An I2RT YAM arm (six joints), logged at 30 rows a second.
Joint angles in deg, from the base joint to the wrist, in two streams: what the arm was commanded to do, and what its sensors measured. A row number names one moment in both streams.
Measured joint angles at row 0:
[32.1, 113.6, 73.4, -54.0, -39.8, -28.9]
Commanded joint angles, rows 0 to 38:
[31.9, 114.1, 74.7, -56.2, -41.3, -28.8]
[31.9, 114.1, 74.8, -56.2, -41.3, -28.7]
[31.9, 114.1, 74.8, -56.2, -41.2, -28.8]
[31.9, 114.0, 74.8, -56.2, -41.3, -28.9]
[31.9, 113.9, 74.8, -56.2, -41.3, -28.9]
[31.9, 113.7, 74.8, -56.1, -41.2, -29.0]
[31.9, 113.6, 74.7, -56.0, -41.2, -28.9]
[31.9, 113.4, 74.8, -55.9, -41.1, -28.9]
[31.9, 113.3, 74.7, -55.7, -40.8, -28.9]
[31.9, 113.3, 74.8, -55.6, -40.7, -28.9]
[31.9, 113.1, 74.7, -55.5, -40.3, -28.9]
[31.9, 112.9, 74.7, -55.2, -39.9, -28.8]
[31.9, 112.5, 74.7, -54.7, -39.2, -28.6]
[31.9, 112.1, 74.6, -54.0, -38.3, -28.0]
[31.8, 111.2, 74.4, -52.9, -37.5, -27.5]
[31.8, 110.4, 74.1, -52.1, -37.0, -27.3]
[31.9, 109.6, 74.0, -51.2, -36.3, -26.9]
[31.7, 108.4, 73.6, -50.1, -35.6, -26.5]
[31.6, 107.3, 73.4, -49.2, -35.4, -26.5]
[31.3, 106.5, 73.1, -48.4, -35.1, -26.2]
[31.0, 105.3, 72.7, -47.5, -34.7, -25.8]
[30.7, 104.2, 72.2, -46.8, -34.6, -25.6]
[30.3, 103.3, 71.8, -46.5, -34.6, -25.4]
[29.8, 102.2, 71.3, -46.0, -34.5, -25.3]
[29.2, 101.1, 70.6, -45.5, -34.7, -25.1]
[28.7, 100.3, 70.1, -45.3, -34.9, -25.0]
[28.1, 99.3, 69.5, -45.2, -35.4, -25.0]
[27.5, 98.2, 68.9, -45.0, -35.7, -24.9]
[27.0, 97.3, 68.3, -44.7, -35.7, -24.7]
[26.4, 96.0, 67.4, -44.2, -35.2, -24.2]
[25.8, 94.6, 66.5, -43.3, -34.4, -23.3]
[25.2, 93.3, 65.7, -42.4, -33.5, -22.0]
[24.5, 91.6, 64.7, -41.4, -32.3, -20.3]
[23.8, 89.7, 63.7, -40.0, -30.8, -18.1]
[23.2, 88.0, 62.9, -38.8, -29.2, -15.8]
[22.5, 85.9, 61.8, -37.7, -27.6, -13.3]
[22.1, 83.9, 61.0, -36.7, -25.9, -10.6]
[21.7, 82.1, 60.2, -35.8, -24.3, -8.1]
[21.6, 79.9, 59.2, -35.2, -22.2, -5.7]
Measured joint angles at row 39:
[22.2, 85.5, 60.1, -38.5, -27.4, -13.7]
